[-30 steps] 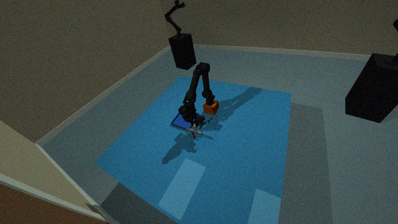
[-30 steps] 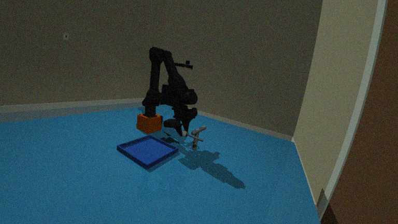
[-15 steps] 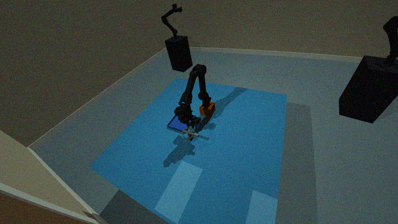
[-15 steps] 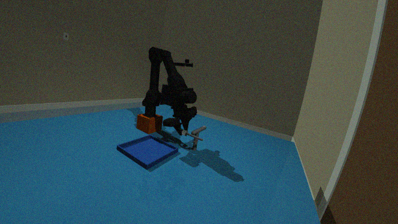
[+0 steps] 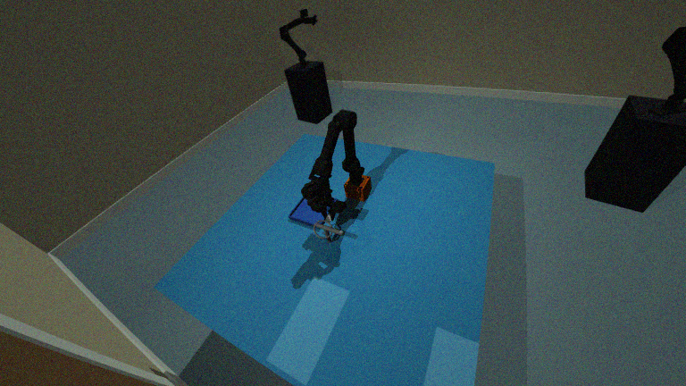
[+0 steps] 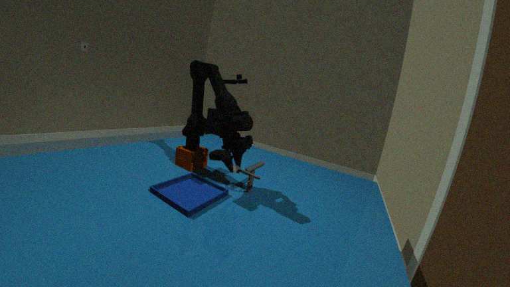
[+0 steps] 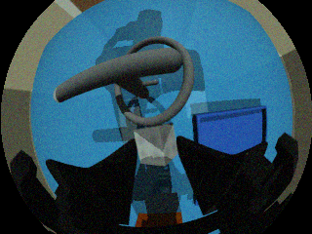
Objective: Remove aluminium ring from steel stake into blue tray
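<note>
The aluminium ring lies 50 mm ahead of my gripper tip, 10 mm to the left of it and 10 mm above it. Round my gripper tip: blue tray (50 mm behind, 160 mm to the right, 70 mm below).
</note>
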